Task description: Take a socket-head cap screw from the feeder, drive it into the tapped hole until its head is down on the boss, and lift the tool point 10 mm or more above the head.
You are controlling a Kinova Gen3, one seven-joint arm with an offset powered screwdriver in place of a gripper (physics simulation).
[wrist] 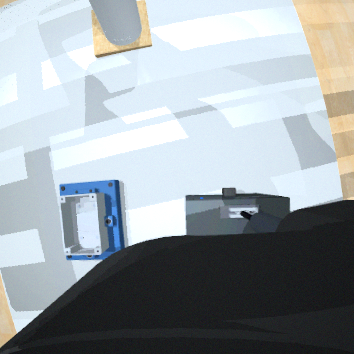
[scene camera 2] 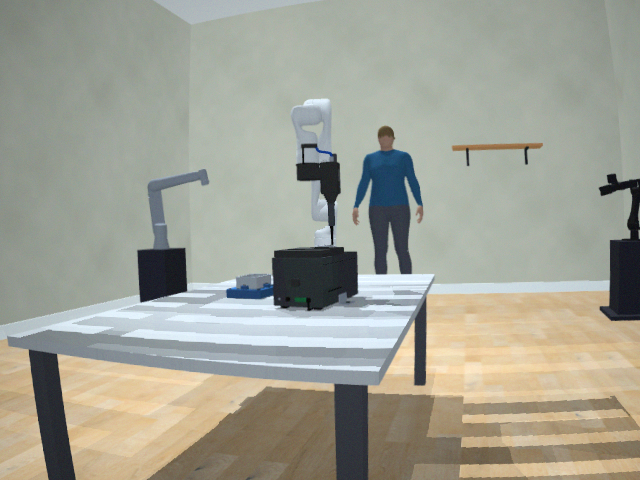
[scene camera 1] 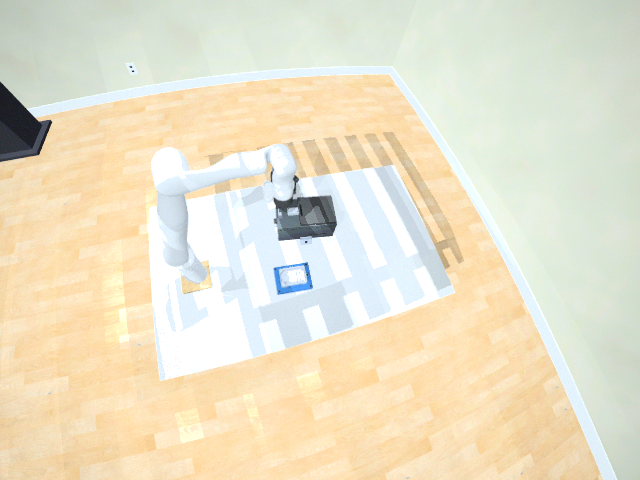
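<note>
The black feeder (scene camera 1: 317, 229) (scene camera 2: 302, 279) (wrist: 207, 217) stands on the table, with a light pickup plate (wrist: 234, 212) on its top. My gripper, a black powered screwdriver (scene camera 2: 331, 243) (wrist: 243, 213), points straight down, its thin tip at the pickup plate. In scene camera 2 the tip is at the level of the feeder's top edge; whether it touches, or has a screw on it, cannot be told. A light grey open housing (scene camera 1: 293, 276) (scene camera 2: 253, 281) (wrist: 102, 225) sits in a blue fixture (scene camera 1: 279, 289) (scene camera 2: 248, 293) (wrist: 118, 200). Its corners show small holes; which is the tapped one cannot be told.
The arm's base stands on a wooden plate (scene camera 1: 207, 285) (wrist: 100, 50) on the white table (scene camera 1: 206, 346) (scene camera 2: 232, 356). A person (scene camera 2: 386, 178) in a blue top stands beyond the table. Other arms on dark pedestals (scene camera 2: 161, 273) (scene camera 2: 625, 279) stand on both sides. A shelf (scene camera 2: 496, 147) hangs behind.
</note>
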